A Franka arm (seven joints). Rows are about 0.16 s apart.
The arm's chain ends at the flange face. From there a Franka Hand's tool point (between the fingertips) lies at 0.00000 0.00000 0.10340 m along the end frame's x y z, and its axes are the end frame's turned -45 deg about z.
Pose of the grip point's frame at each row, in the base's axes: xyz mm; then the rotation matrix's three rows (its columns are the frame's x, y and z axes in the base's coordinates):
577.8 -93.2 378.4; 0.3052 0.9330 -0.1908; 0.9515 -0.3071 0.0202; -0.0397 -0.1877 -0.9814
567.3 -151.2 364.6; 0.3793 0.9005 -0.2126; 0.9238 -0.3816 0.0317; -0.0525 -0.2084 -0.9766
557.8 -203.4 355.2; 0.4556 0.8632 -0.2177; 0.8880 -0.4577 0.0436; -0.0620 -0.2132 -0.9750
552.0 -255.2 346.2; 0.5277 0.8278 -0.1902; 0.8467 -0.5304 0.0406; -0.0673 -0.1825 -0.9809
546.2 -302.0 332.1; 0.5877 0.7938 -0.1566; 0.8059 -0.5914 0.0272; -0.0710 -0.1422 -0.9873
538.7 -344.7 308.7; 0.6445 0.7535 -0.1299; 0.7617 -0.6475 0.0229; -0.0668 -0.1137 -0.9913
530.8 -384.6 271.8; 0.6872 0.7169 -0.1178; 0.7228 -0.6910 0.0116; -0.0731 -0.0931 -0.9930
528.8 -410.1 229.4; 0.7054 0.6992 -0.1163; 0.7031 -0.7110 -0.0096; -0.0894 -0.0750 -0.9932
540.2 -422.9 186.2; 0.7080 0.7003 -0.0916; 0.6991 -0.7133 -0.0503; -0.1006 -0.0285 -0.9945
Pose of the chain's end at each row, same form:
597.5 -95.3 479.9; 0.8755 0.4439 -0.1908; 0.4557 -0.8900 0.0202; -0.1608 -0.1047 -0.9814
589.3 -154.5 465.6; 0.9050 0.3685 -0.2126; 0.3834 -0.9231 0.0317; -0.1845 -0.1102 -0.9766
580.3 -207.9 456.0; 0.9325 0.2882 -0.2177; 0.3043 -0.9516 0.0436; -0.1946 -0.1069 -0.9750
571.7 -259.4 447.6; 0.9585 0.2122 -0.1902; 0.2237 -0.9738 0.0406; -0.1766 -0.0815 -0.9809
562.4 -304.8 434.2; 0.9769 0.1457 -0.1566; 0.1517 -0.9880 0.0272; -0.1508 -0.0503 -0.9873
552.1 -347.1 411.2; 0.9885 0.0771 -0.1299; 0.0808 -0.9965 0.0229; -0.1276 -0.0332 -0.9913
543.0 -385.8 374.5; 0.9928 0.0210 -0.1178; 0.0225 -0.9997 0.0116; -0.1175 -0.0141 -0.9930
540.8 -409.1 332.1; 0.9932 -0.0044 -0.1163; -0.0056 -0.9999 -0.0096; -0.1162 0.0102 -0.9932
549.7 -417.7 289.0; 0.9958 -0.0054 -0.0916; -0.0100 -0.9987 -0.0503; -0.0913 0.0510 -0.9945

